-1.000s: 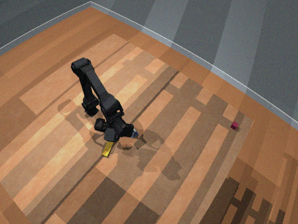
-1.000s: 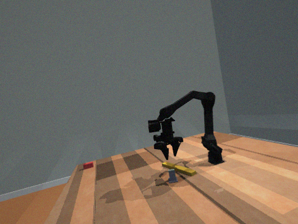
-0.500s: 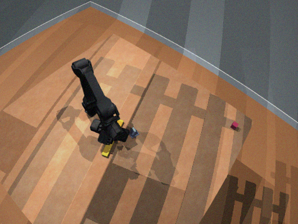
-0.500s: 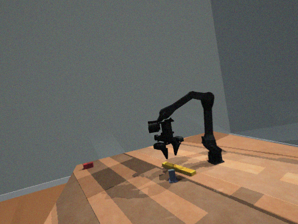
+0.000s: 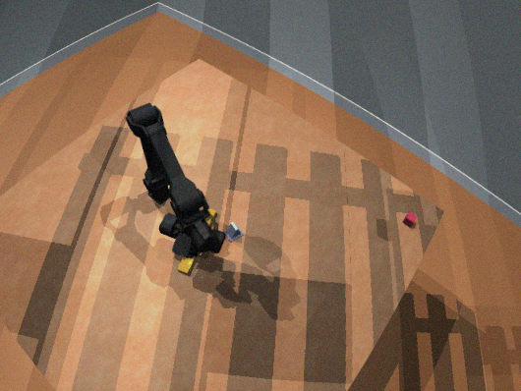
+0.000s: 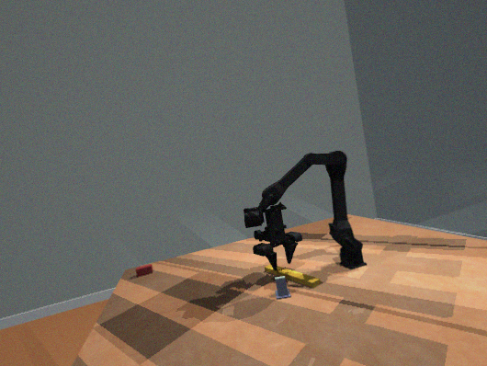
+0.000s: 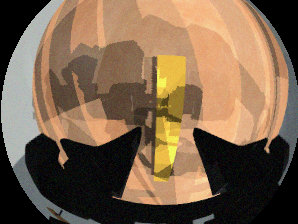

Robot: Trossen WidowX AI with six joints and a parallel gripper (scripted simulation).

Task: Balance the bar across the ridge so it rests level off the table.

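Right now my gripper tip is 30 mm to the right of the bar, 20 mm above it and 10 mm past it. From my gripper tip the other things lie so: magenta cube (570 mm to the left, 510 mm ahead, 10 mm below).
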